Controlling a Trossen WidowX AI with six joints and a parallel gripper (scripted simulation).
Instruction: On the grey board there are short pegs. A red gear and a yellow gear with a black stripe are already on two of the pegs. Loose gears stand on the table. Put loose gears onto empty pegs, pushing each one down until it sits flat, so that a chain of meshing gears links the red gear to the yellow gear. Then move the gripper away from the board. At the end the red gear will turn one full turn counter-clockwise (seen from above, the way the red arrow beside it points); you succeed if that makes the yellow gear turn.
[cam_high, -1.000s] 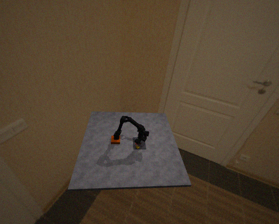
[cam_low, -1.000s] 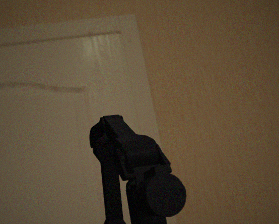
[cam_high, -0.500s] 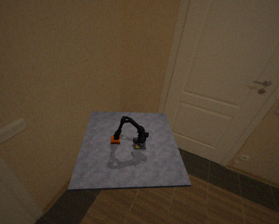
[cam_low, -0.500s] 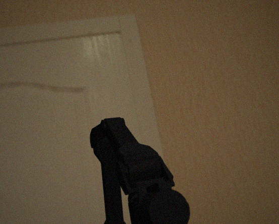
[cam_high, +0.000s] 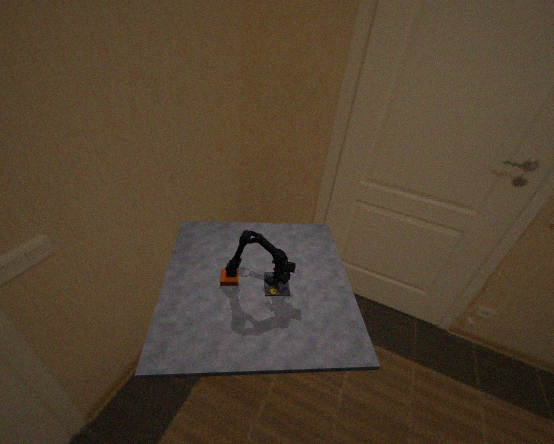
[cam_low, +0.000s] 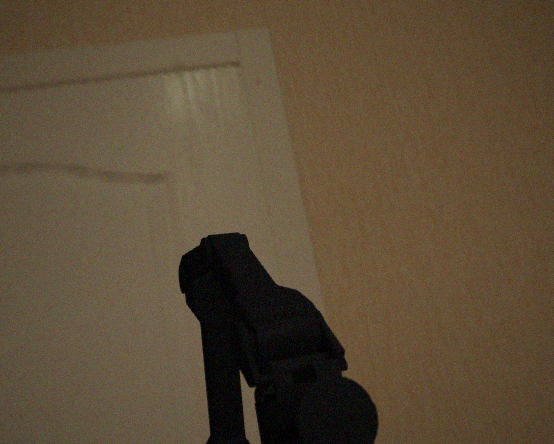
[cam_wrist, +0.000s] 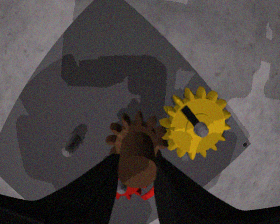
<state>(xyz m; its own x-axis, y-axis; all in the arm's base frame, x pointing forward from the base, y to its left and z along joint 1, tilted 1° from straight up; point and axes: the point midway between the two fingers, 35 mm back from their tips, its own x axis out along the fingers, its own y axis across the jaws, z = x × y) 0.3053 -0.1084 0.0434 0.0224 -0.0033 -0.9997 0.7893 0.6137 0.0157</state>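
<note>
My gripper tip is now 1 cm above the brown gear. Round my gripper tip: red gear (2 cm behind, 3 cm to the left, 3 cm below); then red arrow (4 cm behind, 2 cm to the left, 4 cm below).
</note>
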